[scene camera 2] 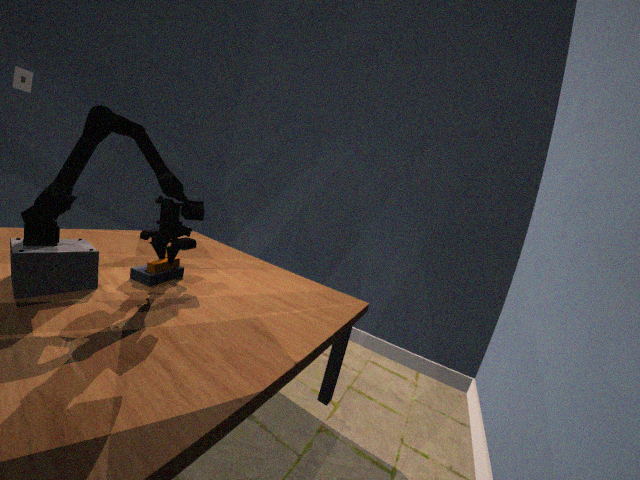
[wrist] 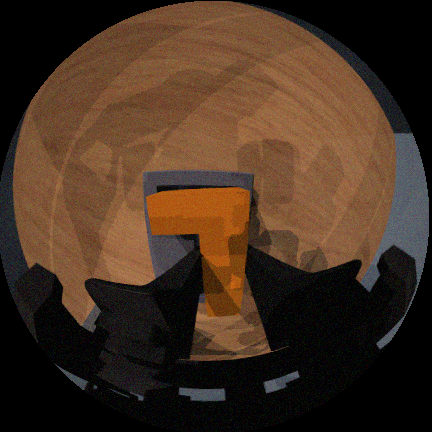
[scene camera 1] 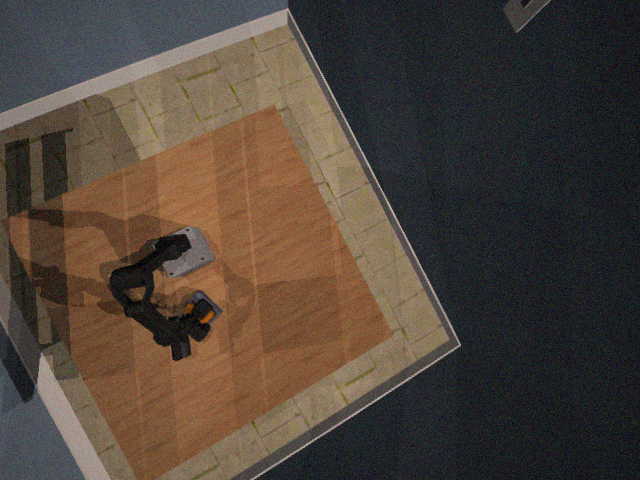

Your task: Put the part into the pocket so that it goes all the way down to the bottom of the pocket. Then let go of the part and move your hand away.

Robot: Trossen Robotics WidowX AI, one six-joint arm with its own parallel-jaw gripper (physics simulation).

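Places are measured from the arm's base along level axes (x left, y up, z ahead), in centimetres.
Where they show: gripper, fingertip midpoint: [scene camera 2: 166,263] [wrist: 221,249] [scene camera 1: 198,315]; arm's base, origin of the base link: [scene camera 2: 40,243] [scene camera 1: 181,243].
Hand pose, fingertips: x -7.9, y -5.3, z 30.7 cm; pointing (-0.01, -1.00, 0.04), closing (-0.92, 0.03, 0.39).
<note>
Things, the pixels of their centre, and the offset from my fingertips. "pt": a spot on its surface instead. Level surfaces: height alone.
- orange L-shaped part, body centre: [wrist: 202,262] [scene camera 2: 160,263] [scene camera 1: 199,311] dx +1.0, dy +0.0, dz -1.5 cm
- blue-grey block with the pocket, body centre: [wrist: 197,243] [scene camera 2: 158,272] [scene camera 1: 203,308] dx +1.5, dy -3.4, dz -1.8 cm
- block, surface spot: [scene camera 1: 217,311] pt dx +7.1, dy -1.7, dz +1.9 cm
- wooden table, its level: dy -5.2 cm
An orange L-shaped part [scene camera 2: 157,266] [wrist: 222,212] is at the blue-grey block with the pocket [scene camera 2: 149,277] [wrist: 195,177]. In the wrist view it covers most of the block; a dark strip of the pocket shows along its far edge, and its short arm reaches over the block's left rim. In scene camera 2 the part stands up above the block's top. My gripper [scene camera 2: 168,260] [wrist: 221,249] is shut on the long arm of the part, one finger on each side. In scene camera 1 the block [scene camera 1: 217,311] shows around the dark hand. The part's underside and the pocket's bottom are hidden.
The arm stands on a grey base box [scene camera 1: 193,260] [scene camera 2: 56,268] beside the block, on the wooden table [scene camera 1: 289,227] [scene camera 2: 248,320]. The table's near edge and a corner with a dark leg show in scene camera 2. Shadows of the arm fall across the table.
</note>
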